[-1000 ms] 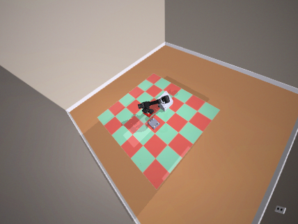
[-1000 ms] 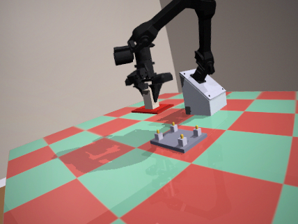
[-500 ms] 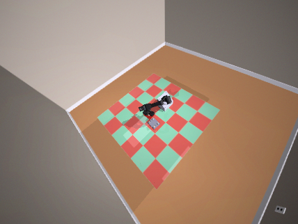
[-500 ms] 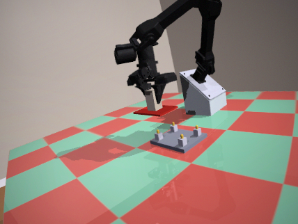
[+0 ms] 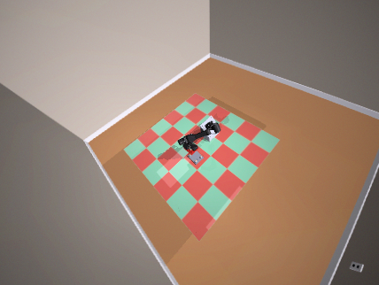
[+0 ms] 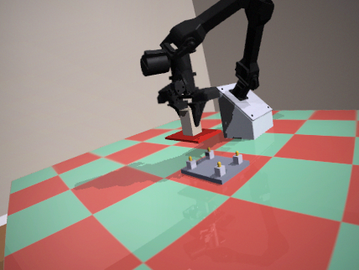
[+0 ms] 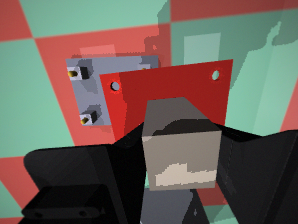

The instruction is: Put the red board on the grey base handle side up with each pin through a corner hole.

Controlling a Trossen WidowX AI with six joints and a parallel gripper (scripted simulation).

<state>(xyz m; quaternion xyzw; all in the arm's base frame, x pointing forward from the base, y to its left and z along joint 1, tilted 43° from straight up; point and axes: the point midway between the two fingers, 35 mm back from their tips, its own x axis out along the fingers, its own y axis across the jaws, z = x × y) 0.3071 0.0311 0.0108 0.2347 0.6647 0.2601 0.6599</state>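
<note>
Right now the grey base is 11 cm below my gripper tip, 7 cm to the left of it and 1 cm ahead of it. From my gripper tip the other things lie so: flat red board (right at my gripper tip).
</note>
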